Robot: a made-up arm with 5 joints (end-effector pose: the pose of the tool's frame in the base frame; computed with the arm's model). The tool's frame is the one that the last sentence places. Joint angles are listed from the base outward.
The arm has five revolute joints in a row. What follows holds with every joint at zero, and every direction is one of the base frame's.
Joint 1 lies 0.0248 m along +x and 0.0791 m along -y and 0.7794 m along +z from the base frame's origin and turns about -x.
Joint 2 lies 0.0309 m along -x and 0.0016 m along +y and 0.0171 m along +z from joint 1 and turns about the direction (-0.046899, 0.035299, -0.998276).
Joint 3 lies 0.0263 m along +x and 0.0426 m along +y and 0.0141 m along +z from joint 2 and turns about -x.
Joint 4 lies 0.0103 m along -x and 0.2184 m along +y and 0.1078 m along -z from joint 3 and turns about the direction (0.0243, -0.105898, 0.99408).
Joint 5 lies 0.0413 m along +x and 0.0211 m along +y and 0.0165 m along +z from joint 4 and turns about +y.
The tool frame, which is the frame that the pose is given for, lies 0.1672 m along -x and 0.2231 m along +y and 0.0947 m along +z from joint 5; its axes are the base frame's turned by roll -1.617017, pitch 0.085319 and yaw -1.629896 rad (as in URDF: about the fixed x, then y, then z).
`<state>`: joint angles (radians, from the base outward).
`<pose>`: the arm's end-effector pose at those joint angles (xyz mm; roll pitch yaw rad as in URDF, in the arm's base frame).
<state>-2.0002 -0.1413 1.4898 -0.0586 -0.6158</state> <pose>-118.2 345.0 928.9 -0.8851 0.6254 -1.6148</pose>
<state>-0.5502 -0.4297 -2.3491 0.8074 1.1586</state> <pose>6.8 -513.2 809.8 0.1040 0.0692 1.1852</pose>
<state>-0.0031 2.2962 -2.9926 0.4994 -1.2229</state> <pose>-80.1 257.4 1105.8 2.6340 0.1012 -1.2908</pose>
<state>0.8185 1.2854 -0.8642 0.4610 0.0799</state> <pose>228.3 339.1 783.8 -0.7499 0.0975 -2.0424</pose>
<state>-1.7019 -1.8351 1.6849 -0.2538 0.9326</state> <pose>-127.2 318.9 947.7 -0.7244 0.5961 -1.5684</pose>
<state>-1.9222 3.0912 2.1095 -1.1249 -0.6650</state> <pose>-218.5 54.4 1164.3 3.0353 0.2735 -0.2154</pose>
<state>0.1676 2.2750 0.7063 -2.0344 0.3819</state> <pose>-65.7 -416.4 774.1 -1.5415 0.3893 0.3207</pose>
